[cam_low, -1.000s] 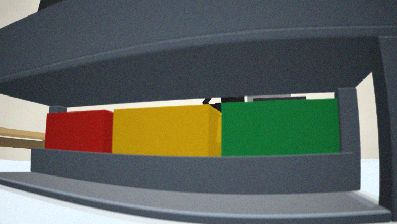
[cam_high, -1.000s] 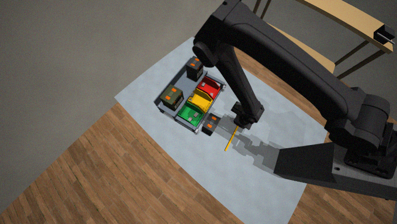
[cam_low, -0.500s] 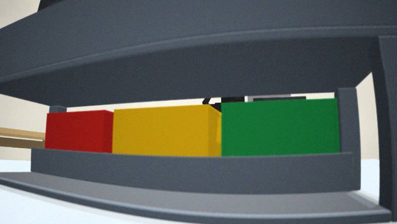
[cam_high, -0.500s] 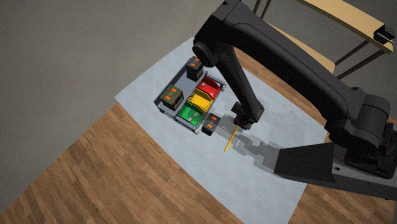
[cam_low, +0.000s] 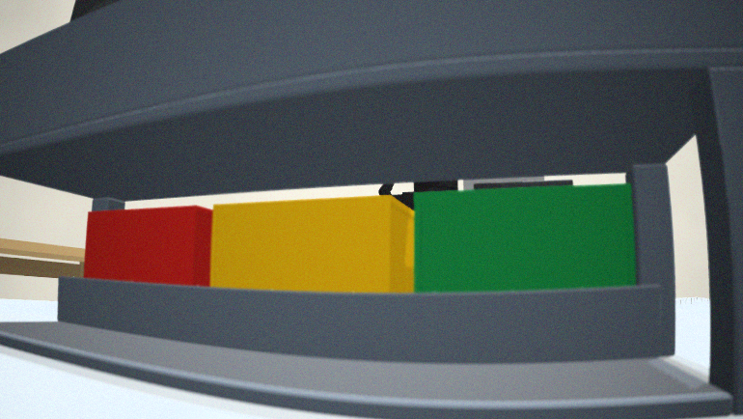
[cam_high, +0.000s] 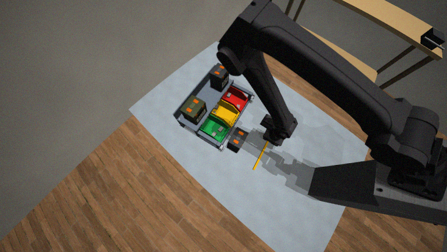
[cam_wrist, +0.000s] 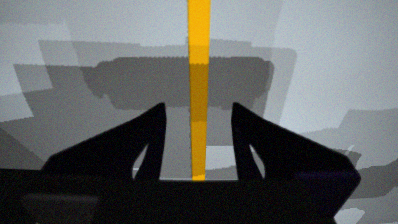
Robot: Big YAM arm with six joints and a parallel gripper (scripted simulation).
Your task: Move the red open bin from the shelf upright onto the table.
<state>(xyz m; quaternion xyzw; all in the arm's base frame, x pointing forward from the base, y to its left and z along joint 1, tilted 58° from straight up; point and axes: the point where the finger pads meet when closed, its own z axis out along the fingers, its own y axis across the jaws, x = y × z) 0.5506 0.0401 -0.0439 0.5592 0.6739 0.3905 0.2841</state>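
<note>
My gripper is now 1 cm above the thin yellow rod. Also, from my hand: green bin: 25 cm ahead, 22 cm to the left, 3 cm above; then yellow bin: 29 cm ahead, 11 cm to the left, 3 cm above; then red open bin: 33 cm ahead, 1 cm to the left, 3 cm above.
</note>
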